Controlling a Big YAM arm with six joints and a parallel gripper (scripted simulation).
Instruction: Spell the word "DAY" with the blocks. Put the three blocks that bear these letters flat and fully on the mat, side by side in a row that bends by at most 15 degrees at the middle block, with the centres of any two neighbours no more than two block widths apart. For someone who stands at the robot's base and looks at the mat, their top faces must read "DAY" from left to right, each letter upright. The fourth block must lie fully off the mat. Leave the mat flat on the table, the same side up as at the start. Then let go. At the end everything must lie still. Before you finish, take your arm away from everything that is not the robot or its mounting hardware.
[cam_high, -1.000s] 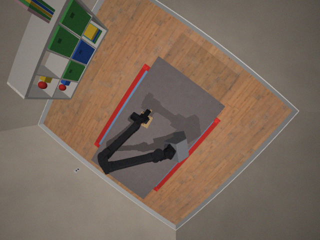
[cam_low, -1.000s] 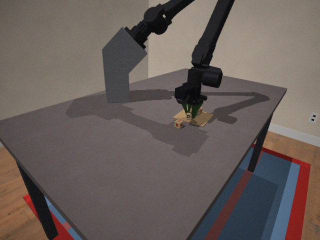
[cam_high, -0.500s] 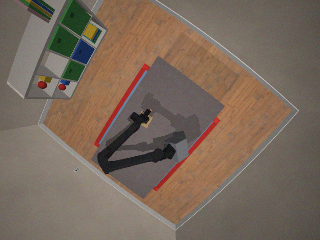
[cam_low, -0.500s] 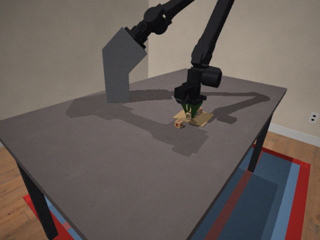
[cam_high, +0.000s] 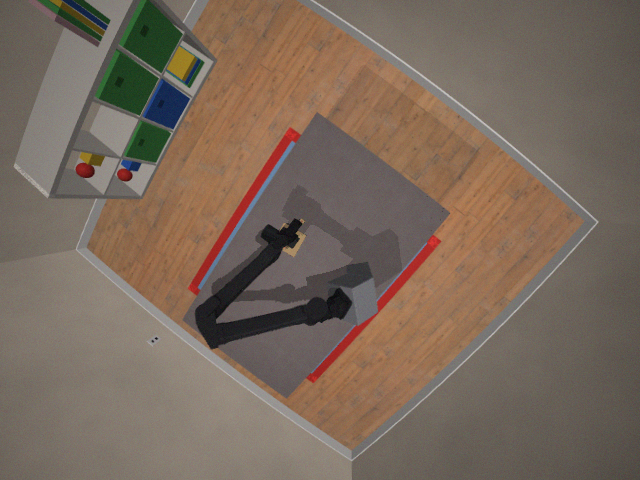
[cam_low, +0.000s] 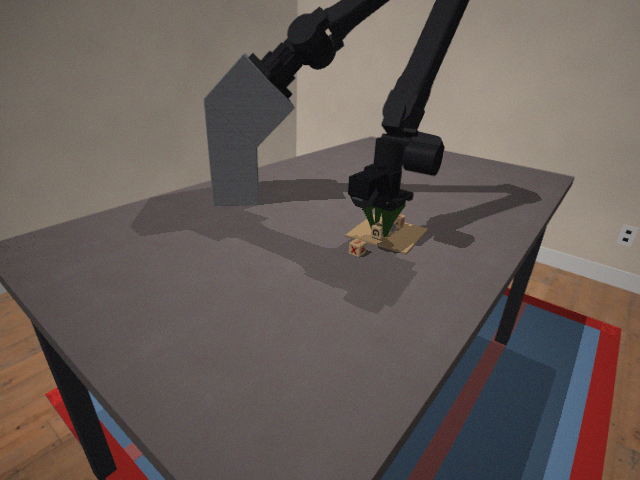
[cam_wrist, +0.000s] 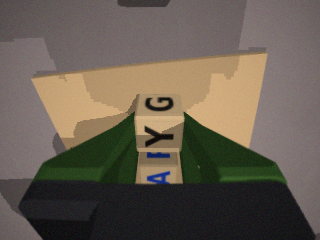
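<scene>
The tan mat is 4 cm to the left of my hand and 2 cm below it. From my hand the other things lie so: wooden block 9 cm to the right, 1 cm below, 1 cm ahead.
</scene>
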